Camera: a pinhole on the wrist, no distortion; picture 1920 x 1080 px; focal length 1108.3 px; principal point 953.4 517.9 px. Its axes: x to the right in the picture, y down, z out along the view. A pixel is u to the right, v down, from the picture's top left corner.
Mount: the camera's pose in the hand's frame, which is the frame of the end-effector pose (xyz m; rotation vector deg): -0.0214 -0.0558 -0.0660 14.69 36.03 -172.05
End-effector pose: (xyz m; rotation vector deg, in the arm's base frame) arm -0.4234 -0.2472 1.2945 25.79 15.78 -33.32
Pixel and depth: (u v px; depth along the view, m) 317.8 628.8 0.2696
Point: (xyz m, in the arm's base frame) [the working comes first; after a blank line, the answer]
In the camera's frame: -0.1546 0.0270 0.2696

-0.4324 -0.5212 1.3672
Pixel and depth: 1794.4 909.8 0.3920
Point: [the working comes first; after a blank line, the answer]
In the camera's frame: 0.2975 0.1386 0.3920

-0.8930 -0.4266 1.4709
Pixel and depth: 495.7 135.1 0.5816
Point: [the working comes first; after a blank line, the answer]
In the camera's frame: -0.2402 -0.2009 0.5816

-0.3224 -0.6514 1.7244
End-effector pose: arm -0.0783 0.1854 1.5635 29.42 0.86 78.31
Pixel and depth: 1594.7 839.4 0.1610
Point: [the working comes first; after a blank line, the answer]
In the camera's frame: 0.0932 0.0467 0.1610

0.0599 0.0279 1.5063
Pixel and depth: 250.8 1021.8 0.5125
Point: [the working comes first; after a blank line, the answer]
In the camera's frame: -0.3249 0.2330 0.5125

0.5179 0.2381 1.7875
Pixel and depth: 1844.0 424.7 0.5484
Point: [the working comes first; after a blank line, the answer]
In the camera's frame: 0.4407 -0.0461 0.5484

0.1433 -0.4735 1.6514
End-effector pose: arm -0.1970 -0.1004 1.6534 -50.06 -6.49 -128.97
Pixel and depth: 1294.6 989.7 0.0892
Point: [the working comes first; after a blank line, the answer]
In the camera's frame: 0.0275 0.0380 0.0892

-0.2519 0.0269 1.6341
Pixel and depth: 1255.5 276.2 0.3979
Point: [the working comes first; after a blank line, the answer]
In the camera's frame: 0.1085 -0.0868 0.3979

-0.0136 0.2163 1.7915
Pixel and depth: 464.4 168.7 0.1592
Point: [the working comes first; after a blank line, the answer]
In the camera's frame: -0.0702 -0.0502 0.1592

-0.1925 -0.0232 1.7613
